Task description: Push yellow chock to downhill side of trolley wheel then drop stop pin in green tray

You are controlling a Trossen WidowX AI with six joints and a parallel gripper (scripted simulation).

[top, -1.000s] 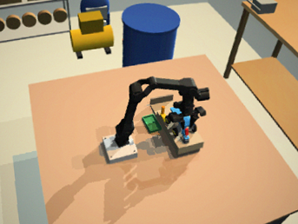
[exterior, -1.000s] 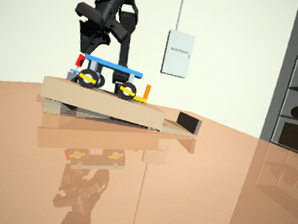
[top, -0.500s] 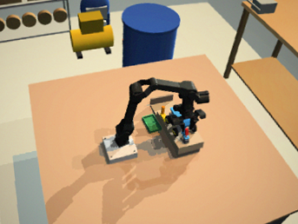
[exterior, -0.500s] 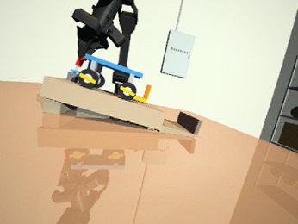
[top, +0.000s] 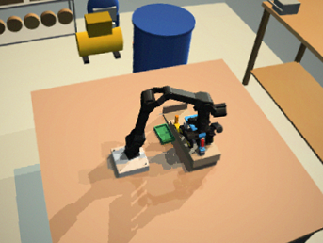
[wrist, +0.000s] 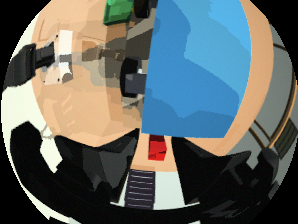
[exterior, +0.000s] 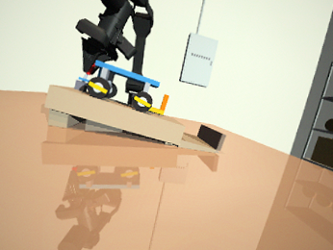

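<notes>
The yellow chock is 21 cm to the left of my gripper tip and 5 cm below it. From my gripper tip the other things lie so: blue-decked trolley: 10 cm to the left, 4 cm ahead, 2 cm below; red-headed stop pin: right at my gripper tip.
</notes>
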